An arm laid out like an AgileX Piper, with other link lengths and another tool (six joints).
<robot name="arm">
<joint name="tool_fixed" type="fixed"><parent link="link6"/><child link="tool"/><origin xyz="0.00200 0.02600 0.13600" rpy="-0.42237 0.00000 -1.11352"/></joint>
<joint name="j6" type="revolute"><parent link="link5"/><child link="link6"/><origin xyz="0.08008 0.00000 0.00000" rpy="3.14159 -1.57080 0.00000"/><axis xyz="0 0 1"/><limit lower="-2.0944" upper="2.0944"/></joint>
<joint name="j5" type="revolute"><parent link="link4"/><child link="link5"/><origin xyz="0.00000 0.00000 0.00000" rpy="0.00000 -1.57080 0.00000"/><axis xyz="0 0 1"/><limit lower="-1.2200" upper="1.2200"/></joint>
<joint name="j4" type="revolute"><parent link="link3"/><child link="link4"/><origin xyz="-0.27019 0.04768 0.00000" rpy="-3.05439 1.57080 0.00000"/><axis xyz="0 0 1"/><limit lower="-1.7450" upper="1.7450"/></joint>
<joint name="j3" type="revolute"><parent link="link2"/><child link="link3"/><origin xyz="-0.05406 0.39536 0.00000" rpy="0.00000 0.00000 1.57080"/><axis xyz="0 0 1"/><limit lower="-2.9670" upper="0.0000"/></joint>
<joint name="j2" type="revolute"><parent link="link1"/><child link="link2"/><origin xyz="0.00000 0.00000 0.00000" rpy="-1.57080 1.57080 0.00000"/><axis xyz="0 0 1"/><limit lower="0.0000" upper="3.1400"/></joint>
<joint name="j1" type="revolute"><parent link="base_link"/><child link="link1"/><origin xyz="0.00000 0.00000 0.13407" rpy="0.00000 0.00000 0.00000"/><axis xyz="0 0 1"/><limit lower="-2.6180" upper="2.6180"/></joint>
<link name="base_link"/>
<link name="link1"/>
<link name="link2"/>
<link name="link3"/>
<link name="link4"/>
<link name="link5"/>
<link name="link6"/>
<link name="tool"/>
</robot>
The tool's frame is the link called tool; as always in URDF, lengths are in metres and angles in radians.
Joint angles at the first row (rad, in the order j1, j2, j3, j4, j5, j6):
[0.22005 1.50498 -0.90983 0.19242 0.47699 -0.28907]
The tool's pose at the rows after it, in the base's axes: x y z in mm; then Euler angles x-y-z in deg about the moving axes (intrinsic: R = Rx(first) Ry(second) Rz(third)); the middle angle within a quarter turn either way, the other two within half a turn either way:
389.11, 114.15, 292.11, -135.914, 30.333, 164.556
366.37, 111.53, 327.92, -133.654, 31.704, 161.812
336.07, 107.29, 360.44, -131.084, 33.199, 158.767
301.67, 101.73, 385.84, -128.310, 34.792, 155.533
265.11, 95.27, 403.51, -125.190, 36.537, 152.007
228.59, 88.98, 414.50, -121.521, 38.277, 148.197
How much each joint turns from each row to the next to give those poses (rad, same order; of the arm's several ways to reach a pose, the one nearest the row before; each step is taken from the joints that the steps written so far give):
[-0.00042 -0.08160 -0.02956 -0.00035 0.06969 0.00002]
[-0.00037 -0.09469 -0.02063 0.00003 0.06848 0.00002]
[0.00000 -0.10704 -0.00614 0.00235 0.06127 -0.00001]
[-0.00004 -0.11190 0.01052 0.00376 0.04614 -0.00006]
[-0.00002 -0.11636 0.02770 0.00532 0.02831 -0.00002]
[0.00003 -0.11746 0.03846 0.01002 0.01483 0.00003]

